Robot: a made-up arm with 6 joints.
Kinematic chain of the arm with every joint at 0, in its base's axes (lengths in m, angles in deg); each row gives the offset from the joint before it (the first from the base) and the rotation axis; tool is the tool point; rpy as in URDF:
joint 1: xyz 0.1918 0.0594 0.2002 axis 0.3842 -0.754 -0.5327
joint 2: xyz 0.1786 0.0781 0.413 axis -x
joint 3: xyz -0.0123 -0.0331 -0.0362 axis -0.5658 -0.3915 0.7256
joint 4: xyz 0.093 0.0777 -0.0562 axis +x
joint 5: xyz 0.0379 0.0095 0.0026 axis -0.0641 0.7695 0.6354
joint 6: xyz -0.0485 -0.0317 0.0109 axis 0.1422 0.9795 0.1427
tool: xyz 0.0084 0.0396 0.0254 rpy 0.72 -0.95 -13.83
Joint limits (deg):
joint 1: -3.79..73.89
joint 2: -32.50..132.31
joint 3: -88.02..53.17
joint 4: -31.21..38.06
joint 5: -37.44..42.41
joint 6: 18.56..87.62
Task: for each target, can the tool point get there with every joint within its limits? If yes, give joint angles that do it. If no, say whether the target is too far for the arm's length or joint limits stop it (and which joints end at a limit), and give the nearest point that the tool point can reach.
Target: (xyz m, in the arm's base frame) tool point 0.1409 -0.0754 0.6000
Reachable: yes | joints 56.84 45.50 11.26 20.84 1.71 56.92
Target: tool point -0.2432 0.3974 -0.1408
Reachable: no: joint limits stop it (at a limit: joint 1, joint 3, joint 5, joint 6) | nearest point -0.0051 -0.1186 0.4488 | short by 0.819 m
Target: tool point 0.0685 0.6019 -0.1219
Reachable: no: joint limits stop it (at a limit: joint 1, joint 3, joint 4, joint 5, joint 6) | nearest point 0.4023 0.2382 0.4666 | short by 0.768 m
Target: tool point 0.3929 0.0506 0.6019
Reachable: yes | joints 19.10 30.47 -11.37 2.34 17.99 76.98
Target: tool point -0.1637 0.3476 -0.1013
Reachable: no: joint limits stop it (at a limit: joint 1, joint 3, joint 5, joint 6) | nearest point 0.0106 -0.1084 0.4518 | short by 0.738 m
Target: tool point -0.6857 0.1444 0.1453
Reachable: no: too far | nearest point -0.1376 -0.1737 0.4787 | short by 0.716 m
